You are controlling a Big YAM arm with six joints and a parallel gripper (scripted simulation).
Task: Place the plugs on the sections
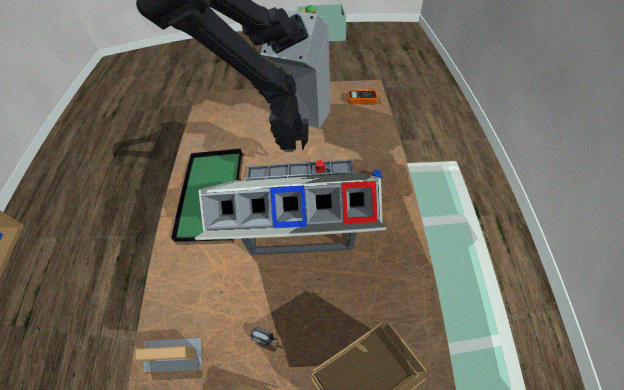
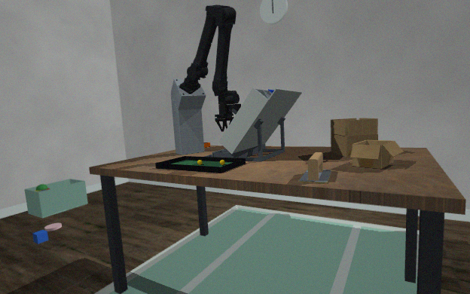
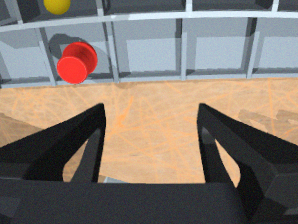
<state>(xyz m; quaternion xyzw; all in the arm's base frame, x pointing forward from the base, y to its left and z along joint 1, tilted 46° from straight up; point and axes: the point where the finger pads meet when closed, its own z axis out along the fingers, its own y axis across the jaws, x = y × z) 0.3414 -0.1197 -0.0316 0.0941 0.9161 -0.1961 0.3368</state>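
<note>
Now: the green marble tray 33 cm to the right of my hand, 14 cm below it and 5 cm behind it. The rest, counted from my hand: blue plug (25 cm to the left, 13 cm below, 13 cm ahead); then cover (17 cm ahead, 6 cm above, 5 cm to the right); then red plug (12 cm below, 8 cm to the left, 1 cm ahead).
</note>
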